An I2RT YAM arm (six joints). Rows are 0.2 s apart.
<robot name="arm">
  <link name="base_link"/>
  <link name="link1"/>
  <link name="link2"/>
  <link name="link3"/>
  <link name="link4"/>
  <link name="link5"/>
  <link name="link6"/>
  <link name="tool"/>
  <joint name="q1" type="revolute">
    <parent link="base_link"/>
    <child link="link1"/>
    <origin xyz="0 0 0.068" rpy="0 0 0"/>
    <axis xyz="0 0 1"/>
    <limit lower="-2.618" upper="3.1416"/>
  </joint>
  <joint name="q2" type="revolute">
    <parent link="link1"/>
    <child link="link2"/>
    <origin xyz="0.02 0.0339 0.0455" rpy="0 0 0"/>
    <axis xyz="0 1 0"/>
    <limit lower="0" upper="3.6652"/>
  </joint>
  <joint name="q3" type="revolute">
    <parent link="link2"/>
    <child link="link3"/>
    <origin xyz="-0.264 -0.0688 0" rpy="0 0 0"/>
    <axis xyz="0 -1 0"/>
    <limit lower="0" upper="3.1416"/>
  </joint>
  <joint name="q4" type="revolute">
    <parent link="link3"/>
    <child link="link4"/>
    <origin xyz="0.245 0.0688 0.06" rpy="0 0 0"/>
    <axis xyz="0 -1 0"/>
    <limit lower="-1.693" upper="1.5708"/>
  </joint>
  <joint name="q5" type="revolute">
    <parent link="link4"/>
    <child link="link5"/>
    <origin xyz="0.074 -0.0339 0.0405" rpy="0 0 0"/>
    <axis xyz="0 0 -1"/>
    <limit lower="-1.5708" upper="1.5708"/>
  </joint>
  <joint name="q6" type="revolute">
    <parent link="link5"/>
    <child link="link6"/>
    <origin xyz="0.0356 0 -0.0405" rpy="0 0 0"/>
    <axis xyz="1 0 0"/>
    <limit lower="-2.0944" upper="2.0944"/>
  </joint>
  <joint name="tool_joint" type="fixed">
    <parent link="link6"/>
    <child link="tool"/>
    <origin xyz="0 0 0" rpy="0 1.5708 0"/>
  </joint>
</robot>
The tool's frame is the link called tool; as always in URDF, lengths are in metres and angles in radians.
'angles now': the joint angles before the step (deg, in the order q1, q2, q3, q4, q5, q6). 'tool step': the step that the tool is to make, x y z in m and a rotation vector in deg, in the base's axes. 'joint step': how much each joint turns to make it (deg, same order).
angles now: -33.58, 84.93, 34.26, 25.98, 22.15, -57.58
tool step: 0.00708, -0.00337, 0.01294, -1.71, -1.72, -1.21
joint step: 0.39, -0.01, 2.47, -0.18, 1.66, 0.21
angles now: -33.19, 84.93, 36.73, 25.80, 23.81, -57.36
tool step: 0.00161, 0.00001, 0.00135, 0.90, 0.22, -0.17
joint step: 0.18, 0.00, 0.83, -1.83, 0.07, 0.79
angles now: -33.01, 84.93, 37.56, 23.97, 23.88, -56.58
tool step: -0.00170, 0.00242, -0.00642, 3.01, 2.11, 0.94
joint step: 0.06, -0.03, 0.00, -3.81, -1.38, 0.94
